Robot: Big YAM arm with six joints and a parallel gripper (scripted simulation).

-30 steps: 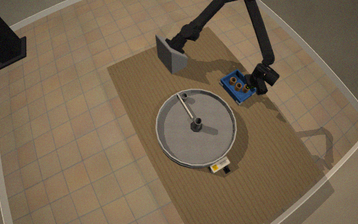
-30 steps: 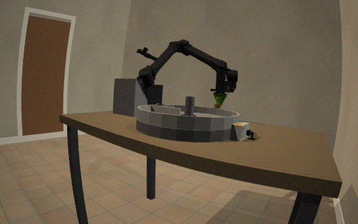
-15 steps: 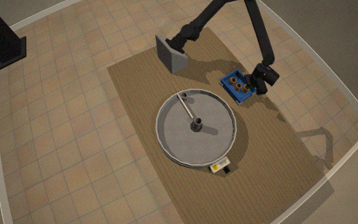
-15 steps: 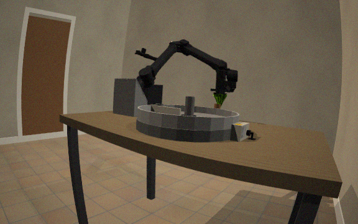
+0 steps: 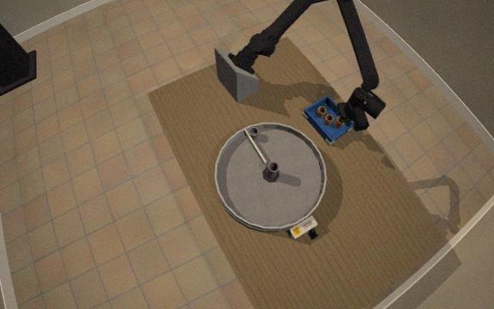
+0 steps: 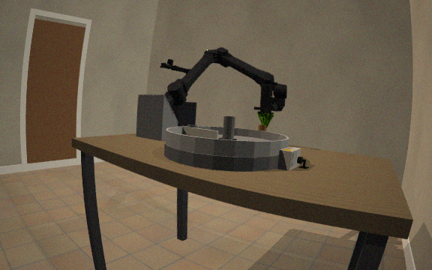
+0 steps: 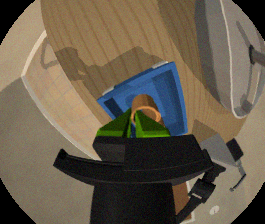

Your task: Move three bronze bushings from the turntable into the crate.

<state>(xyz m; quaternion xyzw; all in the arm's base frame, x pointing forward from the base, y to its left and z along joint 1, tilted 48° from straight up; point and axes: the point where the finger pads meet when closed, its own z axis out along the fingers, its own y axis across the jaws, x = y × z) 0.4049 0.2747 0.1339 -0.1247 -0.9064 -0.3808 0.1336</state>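
Right now my hand is 6 cm past the blue crate, 2 cm to the left of it and 6 cm above it. Also, from my hand: grey turntable 6 cm ahead, 39 cm to the right, 3 cm below.
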